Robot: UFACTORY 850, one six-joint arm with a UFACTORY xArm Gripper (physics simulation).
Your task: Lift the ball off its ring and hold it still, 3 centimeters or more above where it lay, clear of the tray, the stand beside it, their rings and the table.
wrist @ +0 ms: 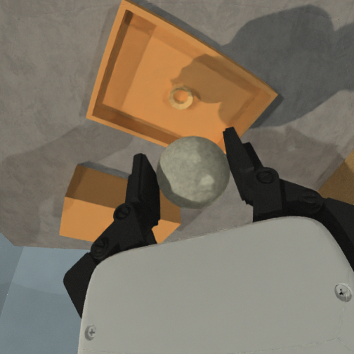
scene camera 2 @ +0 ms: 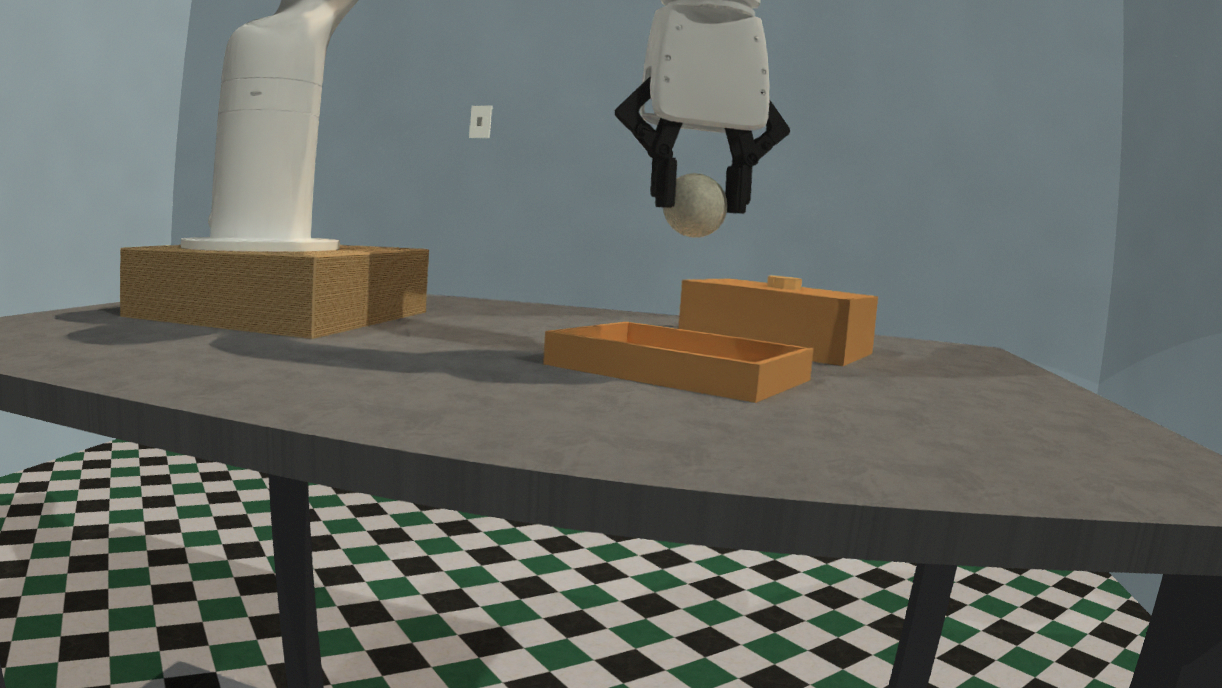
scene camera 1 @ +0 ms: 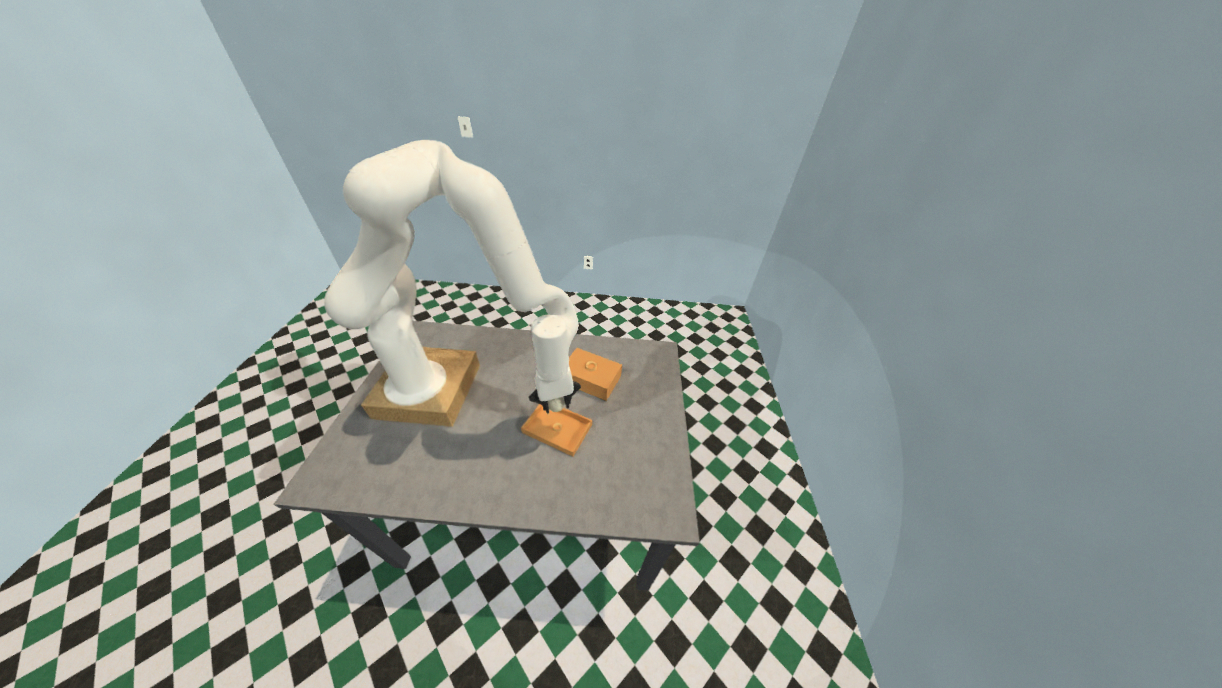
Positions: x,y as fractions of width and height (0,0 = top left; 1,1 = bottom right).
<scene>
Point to an orange stand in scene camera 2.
0.69,0.47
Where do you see a cream ball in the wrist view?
0.54,0.49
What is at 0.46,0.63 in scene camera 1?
A shallow orange tray.
</scene>
